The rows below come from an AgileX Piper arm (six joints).
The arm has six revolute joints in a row. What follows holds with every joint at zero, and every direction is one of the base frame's. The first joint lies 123.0 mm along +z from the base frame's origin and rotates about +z. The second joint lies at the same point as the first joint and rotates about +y. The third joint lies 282.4 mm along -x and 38.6 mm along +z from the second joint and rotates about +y. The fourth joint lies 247.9 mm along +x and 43.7 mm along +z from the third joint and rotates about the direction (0.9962, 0, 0.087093). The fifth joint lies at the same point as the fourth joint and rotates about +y. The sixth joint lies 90.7 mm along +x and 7.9 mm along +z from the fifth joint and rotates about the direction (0.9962, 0, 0.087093). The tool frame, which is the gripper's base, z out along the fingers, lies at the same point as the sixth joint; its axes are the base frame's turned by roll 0.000, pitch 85.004 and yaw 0.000 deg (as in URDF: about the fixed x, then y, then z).
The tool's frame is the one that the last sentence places.
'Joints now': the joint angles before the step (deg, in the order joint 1, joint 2, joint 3, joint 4, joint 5, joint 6). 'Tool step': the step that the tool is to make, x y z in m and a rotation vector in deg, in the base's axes. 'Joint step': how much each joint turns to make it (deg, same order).
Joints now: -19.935, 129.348, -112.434, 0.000, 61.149, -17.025
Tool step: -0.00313, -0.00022, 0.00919, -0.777, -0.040, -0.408
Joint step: 0.001, -1.132, -0.001, -0.912, 0.835, 0.609
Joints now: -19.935, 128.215, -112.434, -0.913, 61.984, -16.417
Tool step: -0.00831, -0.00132, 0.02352, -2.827, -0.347, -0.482
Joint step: 0.000, -2.890, 0.000, -2.850, 1.634, 0.924
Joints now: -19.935, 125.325, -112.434, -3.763, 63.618, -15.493
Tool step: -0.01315, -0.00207, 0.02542, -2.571, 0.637, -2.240
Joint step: -0.177, -3.242, 0.000, -3.340, 3.167, 2.255
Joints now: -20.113, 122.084, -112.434, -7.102, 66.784, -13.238
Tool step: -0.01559, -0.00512, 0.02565, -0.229, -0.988, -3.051
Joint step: -1.196, -3.370, 0.000, -0.385, 2.580, 1.649
